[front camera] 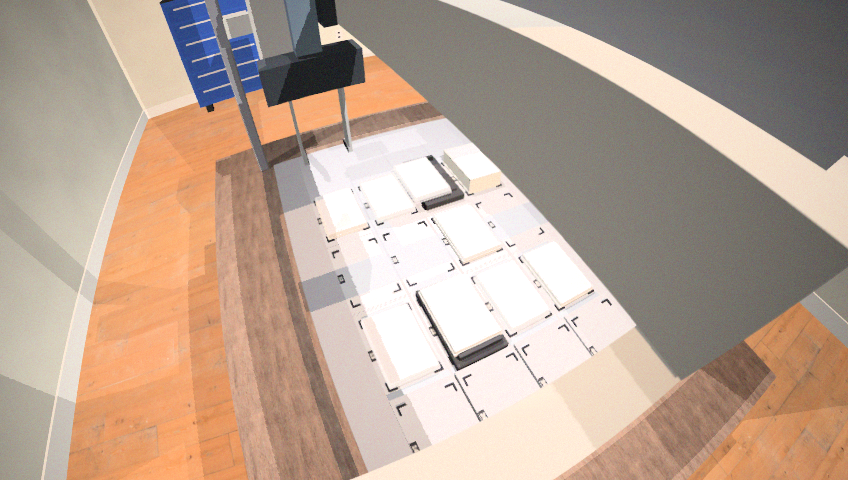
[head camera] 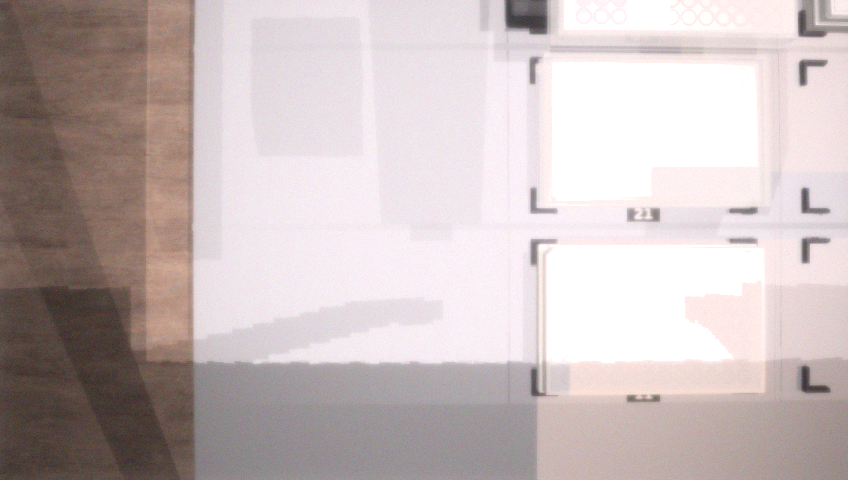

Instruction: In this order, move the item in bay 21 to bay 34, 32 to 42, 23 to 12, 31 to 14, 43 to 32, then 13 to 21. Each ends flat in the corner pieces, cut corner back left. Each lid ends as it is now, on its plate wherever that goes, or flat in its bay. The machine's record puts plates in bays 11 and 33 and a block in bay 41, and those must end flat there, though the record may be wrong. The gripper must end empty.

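Seen in the pictures: gripper, between the fingertips: (front camera: 327, 153); robot's base, origin of its link: (front camera: 315, 202) (head camera: 536, 389).
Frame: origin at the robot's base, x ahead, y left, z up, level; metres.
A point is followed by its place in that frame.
My gripper (front camera: 327, 156) {z 0.160, x 0.064, y 0.043 m} is open and empty over the deck's back-left end, beyond bay 11; it does not show in the head view. A plate (front camera: 342, 211) {z 0.014, x 0.073, y 0.048 m} (head camera: 630, 297) {z 0.014, x 0.049, y 0.056 m} lies in bay 11, apparently flat, its cut corner at upper left in the head view. Another plate (front camera: 386, 198) {z 0.016, x 0.079, y 0.145 m} (head camera: 642, 118) {z 0.017, x 0.055, y 0.156 m} lies in bay 21. The bay 31 plate (front camera: 421, 177) {z 0.037, x 0.070, y 0.232 m} (head camera: 630, 11) {z 0.036, x 0.039, y 0.204 m} lies off-centre on a dark base (front camera: 443, 201) {z 0.015, x 0.138, y 0.251 m} (head camera: 526, 14) {z 0.018, x -0.010, y 0.213 m}. A block (front camera: 474, 165) {z 0.042, x 0.085, y 0.358 m} stands in bay 41. Plates lie in 32 (front camera: 467, 231) {z 0.017, x 0.235, y 0.254 m}, 13 (front camera: 401, 344) {z 0.015, x 0.398, y 0.045 m}, 33 (front camera: 512, 297) {z 0.014, x 0.401, y 0.251 m} and 43 (front camera: 557, 273) {z 0.015, x 0.398, y 0.358 m}; the bay 23 item (front camera: 459, 312) {z 0.037, x 0.396, y 0.147 m} sits on a dark base.
A large grey panel (front camera: 595, 148) crosses the front view and hides the deck's right side. A grey post (front camera: 241, 89) {z 0.228, x -0.207, y -0.095 m} stands at the back left. A blue drawer cabinet (front camera: 187, 56) is behind. Black corner pieces mark bay 12, bay 22 and the front row.
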